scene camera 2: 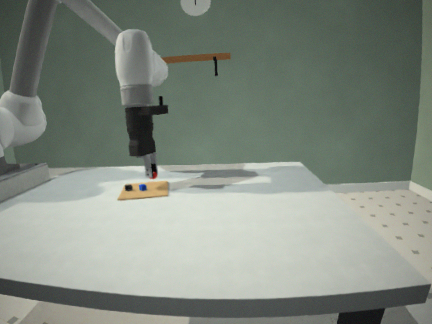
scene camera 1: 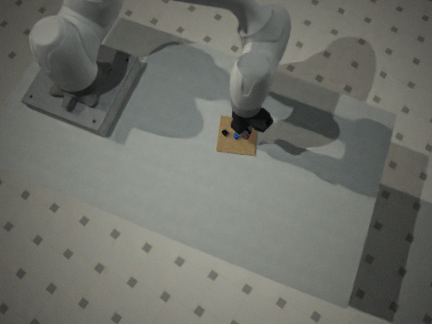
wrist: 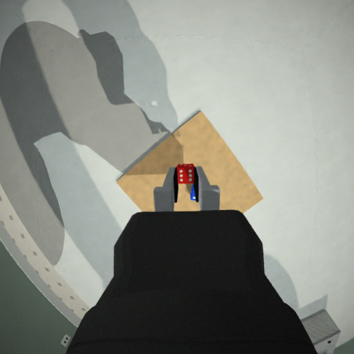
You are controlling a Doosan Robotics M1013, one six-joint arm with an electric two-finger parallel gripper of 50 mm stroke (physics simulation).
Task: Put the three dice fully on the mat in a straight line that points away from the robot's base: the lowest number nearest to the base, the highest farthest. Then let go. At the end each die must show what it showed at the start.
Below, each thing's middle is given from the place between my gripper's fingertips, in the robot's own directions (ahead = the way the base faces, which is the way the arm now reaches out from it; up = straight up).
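Scene:
Relative to the tan square mat (scene camera 1: 227, 143), my gripper is 10 mm to the right and 30 mm past, and 40 mm above.

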